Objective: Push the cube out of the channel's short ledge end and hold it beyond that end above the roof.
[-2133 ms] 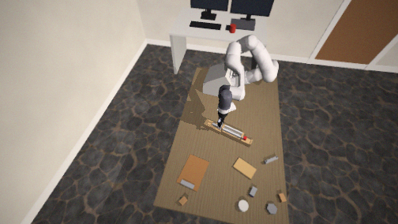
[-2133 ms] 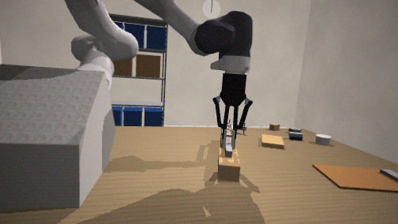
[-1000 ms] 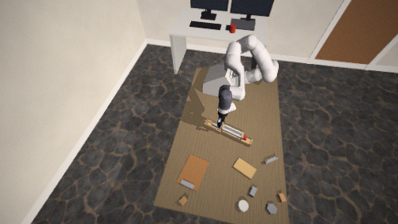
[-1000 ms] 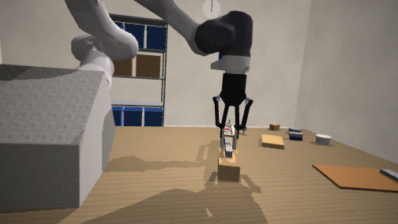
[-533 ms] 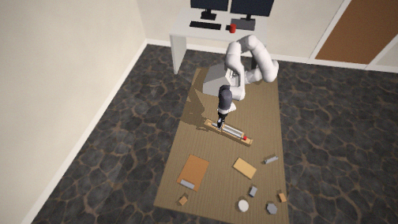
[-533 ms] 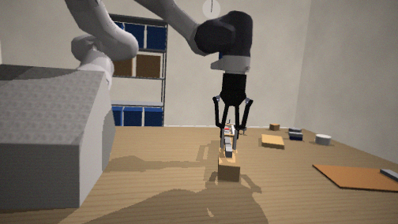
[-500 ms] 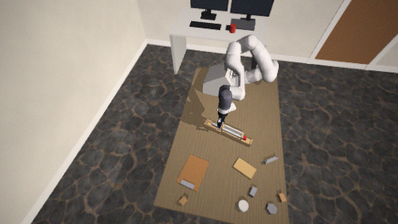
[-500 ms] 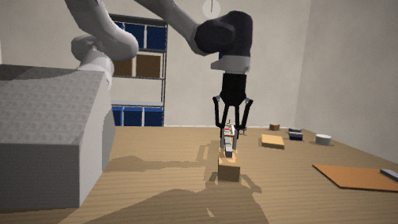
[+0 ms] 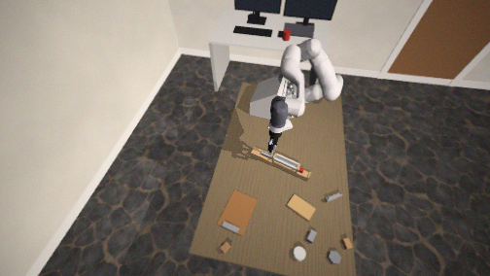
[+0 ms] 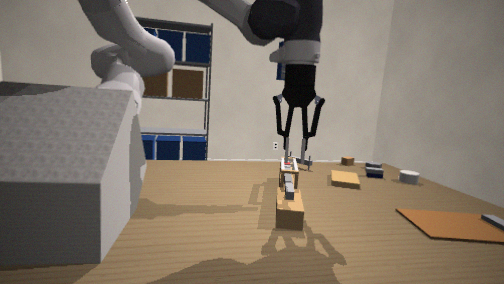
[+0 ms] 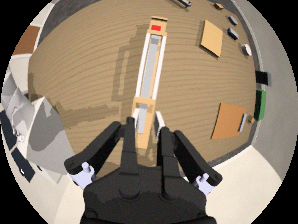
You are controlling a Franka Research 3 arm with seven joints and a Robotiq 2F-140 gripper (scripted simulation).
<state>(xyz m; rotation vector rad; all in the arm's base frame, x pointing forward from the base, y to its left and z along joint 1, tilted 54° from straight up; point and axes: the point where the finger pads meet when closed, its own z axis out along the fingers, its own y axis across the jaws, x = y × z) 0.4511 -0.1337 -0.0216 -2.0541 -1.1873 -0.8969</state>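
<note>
My gripper is now 7 cm short of the red cube, 21 cm to the right of it and 10 cm above it. Round my hand: wooden channel: 3 cm ahead, 10 cm to the left, 10 cm below; then tan board: 30 cm ahead, 21 cm to the left, 14 cm below; then white disc: 57 cm ahead, 19 cm to the left, 14 cm below.
</note>
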